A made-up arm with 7 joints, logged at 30 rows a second.
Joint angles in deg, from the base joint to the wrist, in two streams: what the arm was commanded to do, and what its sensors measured. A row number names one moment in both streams.
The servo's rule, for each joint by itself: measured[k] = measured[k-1] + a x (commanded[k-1-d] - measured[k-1]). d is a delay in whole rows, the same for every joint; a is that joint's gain. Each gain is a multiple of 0.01, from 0.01 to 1. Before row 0 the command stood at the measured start. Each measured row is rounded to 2 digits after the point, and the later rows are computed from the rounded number. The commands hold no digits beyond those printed.
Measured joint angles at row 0: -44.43 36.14 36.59 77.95 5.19 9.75 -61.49
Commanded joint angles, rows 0 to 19: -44.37 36.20 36.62 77.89 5.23 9.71 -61.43; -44.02 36.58 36.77 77.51 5.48 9.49 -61.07; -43.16 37.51 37.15 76.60 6.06 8.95 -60.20; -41.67 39.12 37.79 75.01 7.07 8.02 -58.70; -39.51 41.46 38.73 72.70 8.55 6.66 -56.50; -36.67 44.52 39.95 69.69 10.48 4.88 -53.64; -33.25 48.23 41.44 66.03 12.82 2.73 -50.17; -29.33 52.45 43.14 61.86 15.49 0.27 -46.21; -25.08 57.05 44.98 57.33 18.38 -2.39 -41.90; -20.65 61.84 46.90 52.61 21.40 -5.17 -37.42; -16.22 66.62 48.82 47.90 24.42 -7.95 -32.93; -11.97 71.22 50.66 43.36 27.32 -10.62 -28.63; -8.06 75.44 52.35 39.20 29.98 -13.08 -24.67; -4.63 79.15 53.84 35.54 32.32 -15.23 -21.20; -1.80 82.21 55.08 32.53 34.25 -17.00 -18.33; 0.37 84.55 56.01 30.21 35.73 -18.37 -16.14; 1.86 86.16 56.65 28.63 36.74 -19.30 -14.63; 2.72 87.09 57.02 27.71 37.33 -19.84 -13.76; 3.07 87.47 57.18 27.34 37.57 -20.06 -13.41; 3.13 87.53 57.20 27.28 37.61 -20.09 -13.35
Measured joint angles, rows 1 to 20: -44.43 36.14 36.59 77.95 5.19 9.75 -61.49; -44.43 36.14 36.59 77.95 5.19 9.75 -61.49; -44.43 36.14 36.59 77.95 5.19 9.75 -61.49; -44.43 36.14 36.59 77.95 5.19 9.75 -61.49; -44.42 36.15 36.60 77.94 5.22 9.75 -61.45; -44.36 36.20 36.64 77.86 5.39 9.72 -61.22; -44.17 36.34 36.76 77.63 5.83 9.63 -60.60; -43.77 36.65 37.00 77.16 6.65 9.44 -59.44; -43.09 37.18 37.40 76.36 7.90 9.11 -57.65; -42.06 37.99 37.99 75.16 9.60 8.60 -55.20; -40.65 39.12 38.78 73.52 11.73 7.90 -52.13; -38.84 40.59 39.78 71.42 14.21 6.98 -48.52; -36.64 42.40 40.98 68.88 16.96 5.86 -44.48; -34.08 44.54 42.34 65.95 19.89 4.54 -40.17; -31.22 46.97 43.83 62.70 22.88 3.04 -35.75; -28.14 49.64 45.40 59.22 25.81 1.40 -31.41; -24.93 52.48 47.00 55.62 28.56 -0.34 -27.30; -21.68 55.41 48.57 52.01 31.04 -2.13 -23.58; -18.50 58.36 50.07 48.50 33.16 -3.91 -20.38; -15.48 61.24 51.44 45.21 34.86 -5.65 -17.79
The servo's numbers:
d 4
a 0.16 0.11 0.23 0.18 0.66 0.12 0.61

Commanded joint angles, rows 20 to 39: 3.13 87.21 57.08 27.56 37.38 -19.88 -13.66; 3.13 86.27 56.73 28.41 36.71 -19.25 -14.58; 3.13 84.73 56.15 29.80 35.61 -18.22 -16.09; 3.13 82.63 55.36 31.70 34.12 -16.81 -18.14; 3.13 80.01 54.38 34.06 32.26 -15.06 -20.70; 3.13 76.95 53.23 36.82 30.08 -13.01 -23.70; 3.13 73.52 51.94 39.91 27.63 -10.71 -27.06; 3.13 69.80 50.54 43.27 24.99 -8.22 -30.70; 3.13 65.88 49.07 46.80 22.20 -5.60 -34.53; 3.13 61.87 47.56 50.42 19.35 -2.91 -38.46; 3.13 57.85 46.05 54.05 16.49 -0.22 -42.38; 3.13 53.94 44.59 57.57 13.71 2.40 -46.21; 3.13 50.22 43.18 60.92 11.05 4.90 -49.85; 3.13 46.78 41.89 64.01 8.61 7.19 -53.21; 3.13 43.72 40.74 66.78 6.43 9.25 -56.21; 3.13 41.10 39.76 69.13 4.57 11.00 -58.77; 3.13 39.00 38.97 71.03 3.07 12.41 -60.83; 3.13 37.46 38.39 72.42 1.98 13.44 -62.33; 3.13 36.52 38.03 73.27 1.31 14.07 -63.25; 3.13 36.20 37.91 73.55 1.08 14.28 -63.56
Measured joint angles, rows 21 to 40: -12.71 63.98 52.64 42.23 36.10 -7.29 -15.86; -10.24 66.52 53.65 39.62 36.91 -8.80 -14.58; -8.11 68.82 54.46 37.41 37.35 -10.15 -13.87; -6.31 70.88 55.09 35.59 37.52 -11.34 -13.55; -4.80 72.68 55.55 34.14 37.43 -12.36 -13.62; -3.53 74.17 55.82 33.11 36.95 -13.19 -14.21; -2.46 75.33 55.90 32.51 36.07 -13.79 -15.36; -1.57 76.13 55.78 32.36 34.78 -14.15 -17.06; -0.82 76.56 55.46 32.67 33.12 -14.26 -19.28; -0.19 76.60 54.95 33.42 31.11 -14.11 -21.98; 0.34 76.26 54.26 34.59 28.81 -13.70 -25.08; 0.79 75.55 53.40 36.15 26.29 -13.04 -28.51; 1.16 74.49 52.40 38.07 23.59 -12.15 -32.18; 1.48 73.10 51.29 40.29 20.79 -11.04 -36.01; 1.74 71.42 50.08 42.77 17.95 -9.74 -39.90; 1.96 69.50 48.82 45.43 15.15 -8.28 -43.75; 2.15 67.38 47.52 48.22 12.44 -6.70 -47.47; 2.31 65.11 46.23 51.06 9.91 -5.03 -50.97; 2.44 62.76 44.97 53.89 7.61 -3.32 -54.17; 2.55 60.38 43.77 56.63 5.60 -1.60 -56.98
